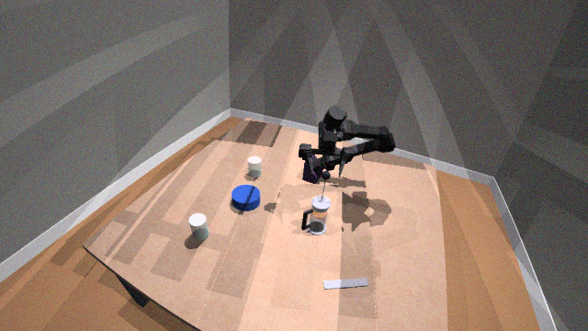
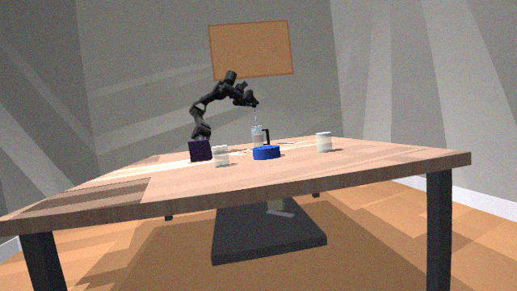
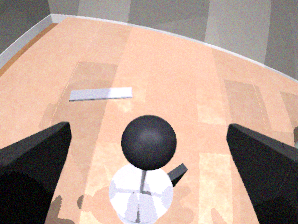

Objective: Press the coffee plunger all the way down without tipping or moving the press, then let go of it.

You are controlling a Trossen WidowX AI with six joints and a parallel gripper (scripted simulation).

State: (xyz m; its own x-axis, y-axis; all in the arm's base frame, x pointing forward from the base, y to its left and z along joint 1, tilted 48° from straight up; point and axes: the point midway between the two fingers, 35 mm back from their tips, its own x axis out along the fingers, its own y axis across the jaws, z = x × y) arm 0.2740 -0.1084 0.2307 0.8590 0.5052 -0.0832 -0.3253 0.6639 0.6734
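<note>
The coffee press is 130 mm below my gripper tip, 10 mm to the right of it and 10 mm ahead of it. Round my gripper tip: blue disc (320 mm to the right, 230 mm below, 20 mm behind).
</note>
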